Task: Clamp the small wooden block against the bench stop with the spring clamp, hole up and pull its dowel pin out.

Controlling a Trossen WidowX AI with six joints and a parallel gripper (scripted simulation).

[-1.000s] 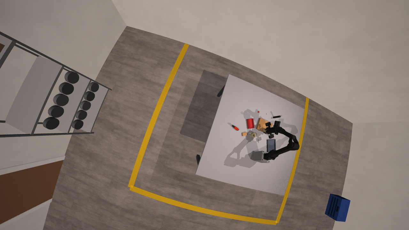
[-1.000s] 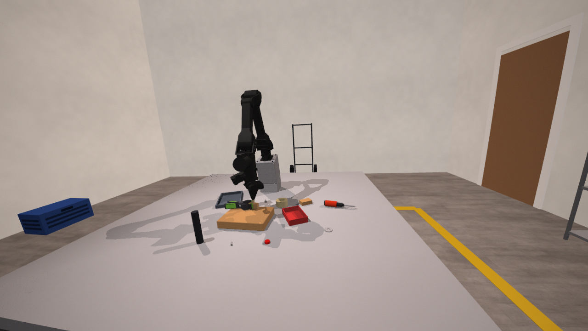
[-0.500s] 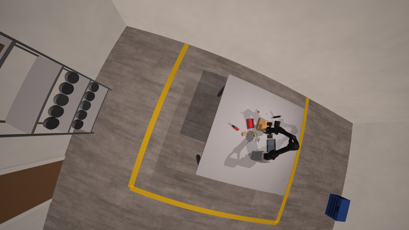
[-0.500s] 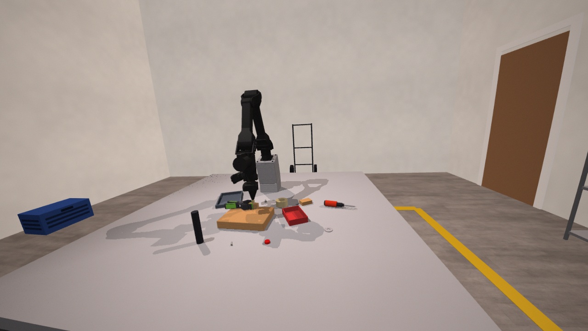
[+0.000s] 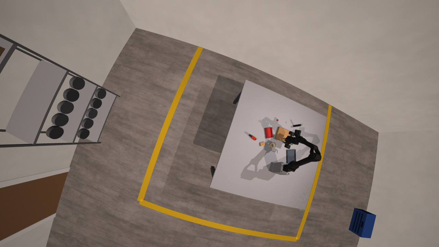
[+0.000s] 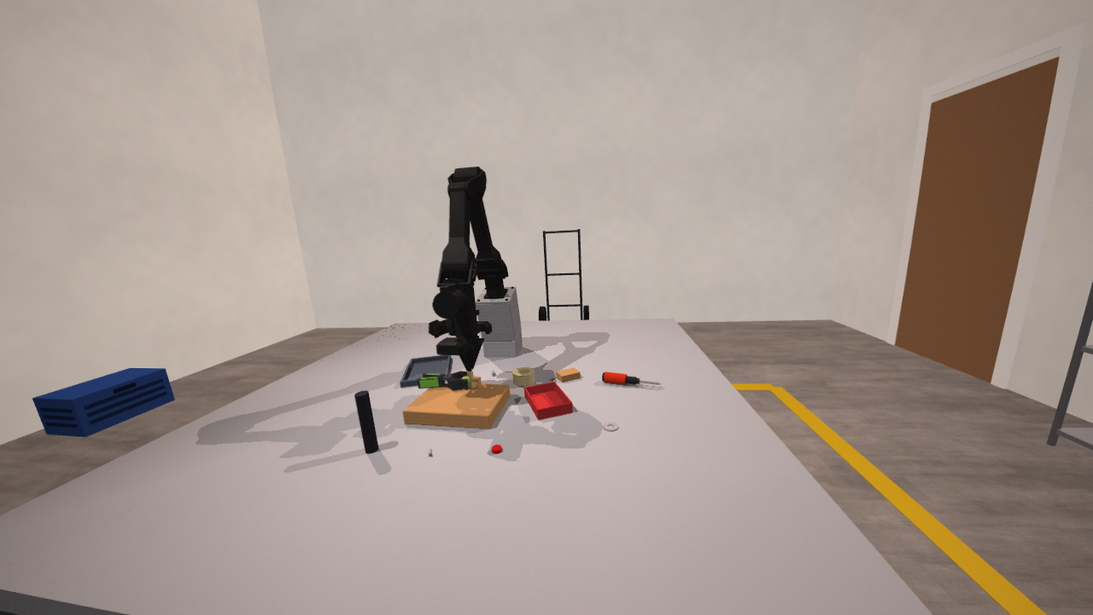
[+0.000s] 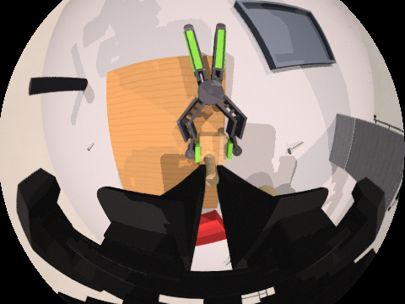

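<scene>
The dowel pin lies 40 mm below my hand. From my hand the other things lie so: bench stop: 10 mm behind, 10 mm to the right, 70 mm below; wooden board: 60 mm ahead, 10 mm to the right, 100 mm below; small wooden block: 70 mm below.
</scene>
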